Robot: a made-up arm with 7 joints. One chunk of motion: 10 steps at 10 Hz.
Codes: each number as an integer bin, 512 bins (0 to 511) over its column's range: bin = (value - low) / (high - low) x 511, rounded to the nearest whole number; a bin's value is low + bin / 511 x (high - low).
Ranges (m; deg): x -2.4..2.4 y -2.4..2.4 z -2.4..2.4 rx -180..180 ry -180..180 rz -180..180
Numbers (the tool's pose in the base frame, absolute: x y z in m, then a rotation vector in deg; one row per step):
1: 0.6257 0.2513 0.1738 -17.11 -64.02 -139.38
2: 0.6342 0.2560 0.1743 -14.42 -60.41 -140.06
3: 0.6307 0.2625 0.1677 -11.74 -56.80 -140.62
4: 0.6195 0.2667 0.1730 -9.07 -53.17 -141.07
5: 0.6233 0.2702 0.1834 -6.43 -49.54 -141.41
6: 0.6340 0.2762 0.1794 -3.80 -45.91 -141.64
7: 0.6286 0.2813 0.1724 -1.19 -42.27 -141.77
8: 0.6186 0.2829 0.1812 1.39 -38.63 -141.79
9: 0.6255 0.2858 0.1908 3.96 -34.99 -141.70
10: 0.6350 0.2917 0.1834 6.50 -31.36 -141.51
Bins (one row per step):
1: 322 282 274 231 165 58
2: 323 283 274 235 170 57
3: 323 283 273 239 175 56
4: 321 284 274 243 180 55
5: 322 284 275 246 185 55
6: 323 285 275 250 190 54
7: 322 285 274 254 196 54
8: 321 286 275 257 201 54
9: 322 286 276 261 206 54
10: 323 287 275 265 211 55

